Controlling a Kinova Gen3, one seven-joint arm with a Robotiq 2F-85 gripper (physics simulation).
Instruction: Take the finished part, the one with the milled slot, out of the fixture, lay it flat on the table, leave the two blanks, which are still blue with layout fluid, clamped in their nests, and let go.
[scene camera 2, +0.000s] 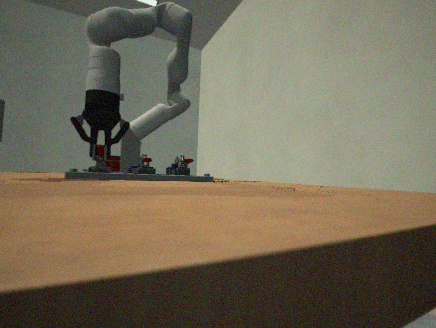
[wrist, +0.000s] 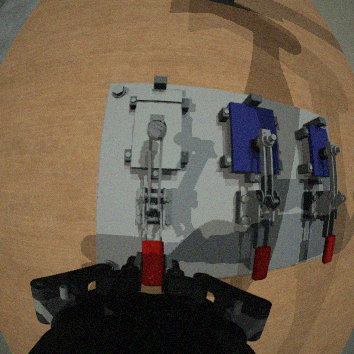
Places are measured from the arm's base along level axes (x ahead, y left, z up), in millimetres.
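Where they show: gripper, fingertip midpoint: (scene camera 2: 99, 160) (wrist: 152, 262); arm's base at its link origin: (scene camera 2: 132, 133).
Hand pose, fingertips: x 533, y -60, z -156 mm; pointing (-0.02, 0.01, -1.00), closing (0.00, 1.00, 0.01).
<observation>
Each offset is from my fingertips to the centre of the thing. "spot": to the spot under its first point. Level surfaces: height alone.
The finished part @(dz -18, dx -135, dy -10 mm) (wrist: 172, 145), a pale grey plate, lies in the left nest of the fixture (wrist: 107, 200) (scene camera 2: 150, 177) in the wrist view. The round pad @(spot: dz +47, dx -108, dy -8 mm) (wrist: 156, 130) of its clamp is over the part; its shadow falls well to the right. The slot is hard to make out. My gripper (scene camera 2: 100, 153) (wrist: 152, 262) is shut on the red handle @(dz +15, dx -26, dy -2 mm) (scene camera 2: 100, 148) (wrist: 152, 255) of that clamp, which stands higher than the other handles in the scene view. The two blue blanks @(dz -15, dx -139, dy +100 mm) (wrist: 245, 142) @(spot: dz -1, dx -140, dy +202 mm) (wrist: 318, 150) sit in the middle and right nests with clamp arms over them.
The red handles @(dz +8, dx -5, dy +110 mm) (wrist: 261, 262) @(spot: dz +18, dx -12, dy +214 mm) (wrist: 328, 249) of the other two clamps stand to the right of my fingers. A red object (scene camera 2: 114, 162) shows behind the fixture in the scene view. The wooden table @(dz -44 mm) (scene camera 2: 200, 220) (wrist: 55, 150) surrounds the fixture.
</observation>
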